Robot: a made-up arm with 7 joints. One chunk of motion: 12 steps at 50 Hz.
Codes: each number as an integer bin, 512 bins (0 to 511) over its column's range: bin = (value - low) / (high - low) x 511, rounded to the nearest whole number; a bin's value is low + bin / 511 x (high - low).
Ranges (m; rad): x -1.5..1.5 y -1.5..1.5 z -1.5..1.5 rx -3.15..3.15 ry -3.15..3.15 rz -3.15..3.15
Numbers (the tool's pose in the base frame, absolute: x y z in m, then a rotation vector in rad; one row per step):
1: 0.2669 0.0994 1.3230 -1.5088 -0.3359 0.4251
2: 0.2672 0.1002 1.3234 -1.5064 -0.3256 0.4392
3: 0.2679 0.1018 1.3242 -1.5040 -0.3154 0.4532
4: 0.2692 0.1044 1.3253 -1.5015 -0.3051 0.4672
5: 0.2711 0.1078 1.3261 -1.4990 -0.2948 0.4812
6: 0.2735 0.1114 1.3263 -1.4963 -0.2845 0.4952
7: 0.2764 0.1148 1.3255 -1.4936 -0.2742 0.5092
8: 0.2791 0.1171 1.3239 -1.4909 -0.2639 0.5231
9: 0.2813 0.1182 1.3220 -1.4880 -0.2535 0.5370
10: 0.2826 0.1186 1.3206 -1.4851 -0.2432 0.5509
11: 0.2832 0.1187 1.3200 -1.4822 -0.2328 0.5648
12: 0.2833 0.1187 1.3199 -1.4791 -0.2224 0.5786
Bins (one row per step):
1: 301 272 481 133 228 290
2: 301 273 481 133 229 291
3: 301 273 481 134 230 292
4: 301 273 481 134 231 293
5: 302 274 481 134 232 295
6: 302 274 481 134 232 296
7: 303 275 481 134 233 297
8: 303 275 481 135 234 298
9: 303 276 481 135 235 299
10: 304 276 480 135 236 300
11: 304 276 480 135 237 301
12: 304 276 480 136 237 302

